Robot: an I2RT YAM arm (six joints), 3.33 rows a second.
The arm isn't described. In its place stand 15 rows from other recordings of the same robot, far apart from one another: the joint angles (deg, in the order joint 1, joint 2, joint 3, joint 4, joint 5, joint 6), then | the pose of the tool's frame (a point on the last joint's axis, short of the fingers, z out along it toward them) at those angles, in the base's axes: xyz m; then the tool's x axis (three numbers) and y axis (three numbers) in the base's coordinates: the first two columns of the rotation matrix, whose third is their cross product.
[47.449 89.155 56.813 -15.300 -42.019 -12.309] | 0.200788, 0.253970, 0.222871, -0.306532, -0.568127, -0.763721, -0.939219, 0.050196, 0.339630
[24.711 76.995 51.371 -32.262 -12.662 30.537] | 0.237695, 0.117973, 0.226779, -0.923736, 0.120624, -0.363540, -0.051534, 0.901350, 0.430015
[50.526 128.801 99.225 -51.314 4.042 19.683] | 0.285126, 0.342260, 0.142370, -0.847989, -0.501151, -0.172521, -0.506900, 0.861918, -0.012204
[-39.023 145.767 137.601 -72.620 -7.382 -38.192] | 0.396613, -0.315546, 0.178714, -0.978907, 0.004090, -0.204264, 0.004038, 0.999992, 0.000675
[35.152 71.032 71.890 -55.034 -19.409 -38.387] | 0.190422, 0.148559, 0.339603, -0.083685, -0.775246, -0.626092, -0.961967, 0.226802, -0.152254
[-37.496 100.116 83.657 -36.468 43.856 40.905] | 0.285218, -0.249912, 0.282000, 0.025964, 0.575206, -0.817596, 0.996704, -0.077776, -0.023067
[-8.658 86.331 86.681 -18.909 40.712 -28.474] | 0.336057, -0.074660, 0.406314, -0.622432, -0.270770, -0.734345, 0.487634, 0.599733, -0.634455
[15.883 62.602 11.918 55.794 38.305 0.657] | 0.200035, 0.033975, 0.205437, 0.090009, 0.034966, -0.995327, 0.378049, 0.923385, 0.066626
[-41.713 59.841 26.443 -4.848 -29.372 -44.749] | 0.166452, -0.124980, 0.191983, -0.533977, -0.345883, -0.771514, -0.117720, 0.934022, -0.337262
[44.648 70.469 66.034 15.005 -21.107 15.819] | 0.194488, 0.210133, 0.422852, -0.121809, 0.237138, -0.963809, -0.908659, 0.364078, 0.204418
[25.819 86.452 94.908 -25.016 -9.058 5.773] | 0.305241, 0.153911, 0.441259, -0.312192, -0.040699, -0.949147, -0.537261, 0.831537, 0.141059
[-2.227 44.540 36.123 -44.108 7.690 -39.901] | 0.149163, -0.010568, 0.235438, -0.685255, -0.609526, -0.398627, -0.416740, 0.777035, -0.471745
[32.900 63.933 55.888 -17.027 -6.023 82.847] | 0.211295, 0.141142, 0.329409, -0.659453, 0.748603, -0.068669, 0.275827, 0.325926, 0.904263
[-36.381 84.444 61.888 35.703 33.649 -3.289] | 0.265758, -0.220300, 0.361264, 0.129565, -0.154779, -0.979416, 0.937156, 0.341826, 0.069955
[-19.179 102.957 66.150 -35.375 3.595 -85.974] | 0.324946, -0.115388, 0.167759, -0.408274, -0.912066, 0.038065, -0.872681, 0.377730, -0.309430
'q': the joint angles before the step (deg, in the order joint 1, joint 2, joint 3, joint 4, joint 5, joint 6). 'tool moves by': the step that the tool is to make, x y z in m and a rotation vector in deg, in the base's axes. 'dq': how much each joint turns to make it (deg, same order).
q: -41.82, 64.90, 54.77, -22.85, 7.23, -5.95
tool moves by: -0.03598, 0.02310, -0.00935, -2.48, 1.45, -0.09
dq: -1.85, -10.53, -7.46, -2.03, 0.02, -3.34
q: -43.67, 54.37, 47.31, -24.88, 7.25, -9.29
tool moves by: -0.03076, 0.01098, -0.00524, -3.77, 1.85, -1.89
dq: -4.22, -8.10, -4.59, -1.51, 0.03, -4.63
